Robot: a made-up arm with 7 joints. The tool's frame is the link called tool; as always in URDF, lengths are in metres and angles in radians. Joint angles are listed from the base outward. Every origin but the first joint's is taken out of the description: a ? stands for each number. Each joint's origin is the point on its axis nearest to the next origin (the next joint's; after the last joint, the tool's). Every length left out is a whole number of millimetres.
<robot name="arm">
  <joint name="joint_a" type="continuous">
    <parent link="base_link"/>
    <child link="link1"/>
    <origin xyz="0 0 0.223" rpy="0 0 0"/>
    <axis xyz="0 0 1"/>
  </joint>
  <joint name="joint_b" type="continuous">
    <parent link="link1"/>
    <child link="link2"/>
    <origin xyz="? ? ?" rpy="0 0 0"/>
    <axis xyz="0 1 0"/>
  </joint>
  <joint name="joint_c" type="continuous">
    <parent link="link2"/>
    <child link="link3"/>
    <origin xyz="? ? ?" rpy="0 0 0"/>
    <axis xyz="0 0 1"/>
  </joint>
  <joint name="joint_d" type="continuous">
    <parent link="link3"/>
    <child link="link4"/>
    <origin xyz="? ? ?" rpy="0 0 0"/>
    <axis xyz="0 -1 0"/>
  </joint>
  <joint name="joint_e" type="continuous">
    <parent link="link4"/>
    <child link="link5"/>
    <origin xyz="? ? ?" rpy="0 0 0"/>
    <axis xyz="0 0 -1"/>
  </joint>
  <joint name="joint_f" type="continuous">
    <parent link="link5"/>
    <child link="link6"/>
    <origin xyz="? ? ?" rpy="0 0 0"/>
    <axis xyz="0 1 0"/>
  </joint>
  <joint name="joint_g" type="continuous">
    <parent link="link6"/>
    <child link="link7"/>
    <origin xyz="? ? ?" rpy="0 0 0"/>
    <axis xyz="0 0 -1"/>
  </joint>
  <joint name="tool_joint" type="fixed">
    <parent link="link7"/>
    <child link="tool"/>
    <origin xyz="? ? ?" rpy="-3.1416 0 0"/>
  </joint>
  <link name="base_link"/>
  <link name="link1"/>
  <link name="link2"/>
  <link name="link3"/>
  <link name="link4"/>
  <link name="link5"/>
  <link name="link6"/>
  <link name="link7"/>
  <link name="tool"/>
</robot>
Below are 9 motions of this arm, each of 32 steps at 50 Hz.
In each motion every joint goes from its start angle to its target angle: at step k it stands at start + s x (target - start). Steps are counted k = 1, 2, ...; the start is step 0. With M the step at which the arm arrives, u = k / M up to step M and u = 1 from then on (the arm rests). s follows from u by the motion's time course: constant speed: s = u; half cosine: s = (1 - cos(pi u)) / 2; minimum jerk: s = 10 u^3 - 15 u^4 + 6 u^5.
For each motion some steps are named. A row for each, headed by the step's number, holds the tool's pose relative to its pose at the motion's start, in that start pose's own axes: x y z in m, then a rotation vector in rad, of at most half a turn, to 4 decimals.
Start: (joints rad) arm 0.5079 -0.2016 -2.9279 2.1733 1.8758 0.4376 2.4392
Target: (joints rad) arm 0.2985 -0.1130 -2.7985 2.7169 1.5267 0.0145 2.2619
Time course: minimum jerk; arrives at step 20
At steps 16, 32:
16: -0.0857 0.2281 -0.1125 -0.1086 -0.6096 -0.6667
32: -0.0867 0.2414 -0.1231 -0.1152 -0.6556 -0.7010

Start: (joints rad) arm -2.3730 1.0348 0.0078 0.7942 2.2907 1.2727 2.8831
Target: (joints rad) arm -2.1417 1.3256 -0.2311 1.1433 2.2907 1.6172 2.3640
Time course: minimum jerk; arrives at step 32
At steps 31, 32:
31: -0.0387 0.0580 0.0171 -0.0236 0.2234 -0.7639
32: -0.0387 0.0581 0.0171 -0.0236 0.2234 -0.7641

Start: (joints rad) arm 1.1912 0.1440 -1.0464 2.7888 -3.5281 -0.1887 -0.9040
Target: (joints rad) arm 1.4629 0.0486 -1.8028 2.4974 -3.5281 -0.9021 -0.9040
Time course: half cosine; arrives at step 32
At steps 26, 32:
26: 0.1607 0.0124 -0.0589 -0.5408 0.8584 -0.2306
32: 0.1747 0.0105 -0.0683 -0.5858 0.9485 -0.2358

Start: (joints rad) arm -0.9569 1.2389 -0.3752 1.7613 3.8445 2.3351 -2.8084
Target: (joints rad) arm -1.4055 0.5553 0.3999 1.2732 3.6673 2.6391 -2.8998
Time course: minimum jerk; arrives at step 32
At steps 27, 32:
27: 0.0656 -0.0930 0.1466 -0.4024 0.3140 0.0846
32: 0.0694 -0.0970 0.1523 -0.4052 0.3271 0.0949

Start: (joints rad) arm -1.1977 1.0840 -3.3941 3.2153 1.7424 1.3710 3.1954
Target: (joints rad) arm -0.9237 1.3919 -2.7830 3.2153 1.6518 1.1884 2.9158
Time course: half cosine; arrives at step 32
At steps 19, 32:
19: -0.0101 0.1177 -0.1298 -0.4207 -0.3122 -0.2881
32: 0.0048 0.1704 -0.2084 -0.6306 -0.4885 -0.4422

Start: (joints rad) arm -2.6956 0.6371 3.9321 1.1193 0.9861 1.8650 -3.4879
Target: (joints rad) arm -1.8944 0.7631 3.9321 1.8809 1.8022 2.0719 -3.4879
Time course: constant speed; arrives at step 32
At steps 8, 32:
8: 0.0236 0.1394 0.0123 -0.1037 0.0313 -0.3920
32: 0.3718 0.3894 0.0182 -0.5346 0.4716 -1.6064

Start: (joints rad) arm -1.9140 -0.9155 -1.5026 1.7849 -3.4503 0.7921 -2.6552
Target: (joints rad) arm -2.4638 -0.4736 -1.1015 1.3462 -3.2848 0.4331 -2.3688
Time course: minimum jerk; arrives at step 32
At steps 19, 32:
19: -0.0421 -0.0855 -0.0422 -0.0339 -0.3735 0.0410
32: -0.0765 -0.0828 -0.0872 -0.1640 -0.5723 0.0015

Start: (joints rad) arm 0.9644 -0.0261 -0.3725 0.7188 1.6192 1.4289 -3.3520
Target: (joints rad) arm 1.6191 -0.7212 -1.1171 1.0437 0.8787 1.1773 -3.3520
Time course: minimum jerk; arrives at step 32
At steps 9, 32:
9: 0.0172 0.0413 -0.0077 0.0422 -0.0012 -0.1388
32: 0.0866 0.1797 -0.1366 0.0003 -0.1334 -0.7173

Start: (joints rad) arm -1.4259 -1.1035 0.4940 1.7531 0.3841 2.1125 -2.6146
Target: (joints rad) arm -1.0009 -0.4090 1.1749 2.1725 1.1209 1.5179 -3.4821
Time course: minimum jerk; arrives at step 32
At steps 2, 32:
2: 0.0000 0.0005 0.0000 -0.0022 0.0005 -0.0050
32: 0.1012 0.0857 -0.1038 -1.7153 0.0961 -1.6350

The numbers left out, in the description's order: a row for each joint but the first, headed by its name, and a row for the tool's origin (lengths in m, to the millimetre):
joint_b: 0 0 0
joint_c: 0 0 0.187
joint_d: 0.066 0 0
joint_e: 0.073 0 -0.323
joint_f: 0 0 0
joint_g: 0.048 0 -0.061
tool: 0 0 0

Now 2 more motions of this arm.
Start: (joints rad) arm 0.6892 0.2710 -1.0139 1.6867 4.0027 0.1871 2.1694
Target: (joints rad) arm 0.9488 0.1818 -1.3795 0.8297 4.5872 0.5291 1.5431
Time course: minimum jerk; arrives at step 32
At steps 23, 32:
23: -0.2321 0.0391 -0.0678 -0.3054 -0.7211 -0.1933
32: -0.2668 0.0444 -0.0949 -0.3377 -0.8687 -0.2370

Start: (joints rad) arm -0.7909 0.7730 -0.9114 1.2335 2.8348 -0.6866 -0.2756
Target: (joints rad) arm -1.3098 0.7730 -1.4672 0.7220 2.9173 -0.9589 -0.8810
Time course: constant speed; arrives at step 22
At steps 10, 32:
10: 0.1788 -0.0375 0.0819 -0.2659 0.5094 0.1051
32: 0.3782 0.0209 0.0795 -0.8303 0.8878 0.3273

